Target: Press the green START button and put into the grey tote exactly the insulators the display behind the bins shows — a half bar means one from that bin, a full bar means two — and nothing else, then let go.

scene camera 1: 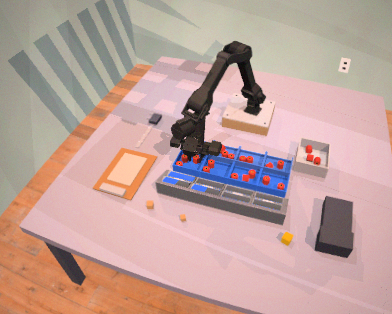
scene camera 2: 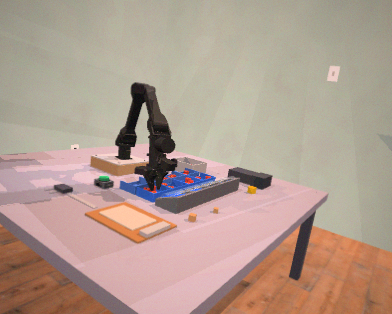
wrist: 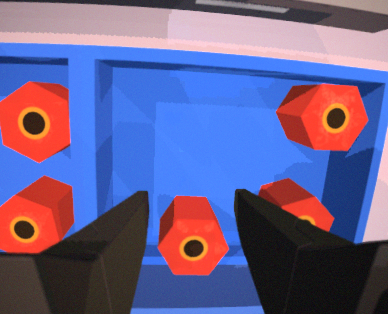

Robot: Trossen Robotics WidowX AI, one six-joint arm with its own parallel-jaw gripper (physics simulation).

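My gripper [scene camera 1: 192, 156] [scene camera 2: 154, 189] [wrist: 191, 199] is open, pointing down into the blue bins [scene camera 1: 220, 170] [scene camera 2: 127, 187] [wrist: 200, 140] at the front left compartment. In the wrist view a red insulator [wrist: 192, 237] stands between the fingers, ungripped; another insulator [wrist: 295, 202] is partly hidden by the right-hand finger, and a third insulator [wrist: 334, 117] lies near the far corner. The grey tote [scene camera 1: 327, 165] [scene camera 2: 198, 165] holds three red pieces in scene view 1. The display [scene camera 1: 225, 201] [scene camera 2: 200, 196] shows blue in its two leftmost panels. The green START button [scene camera 2: 104, 178] shows in scene view 2.
The robot's base block [scene camera 1: 245, 125] [scene camera 2: 117, 166] is behind the bins. A black box [scene camera 1: 335, 227] [scene camera 2: 250, 177] and yellow cube [scene camera 1: 286, 238] [scene camera 2: 252, 190] are right. An orange-framed board [scene camera 1: 102, 175] [scene camera 2: 95, 215] lies left. Two small orange cubes and a dark block [scene camera 1: 155, 118] [scene camera 2: 63, 188] lie nearby.
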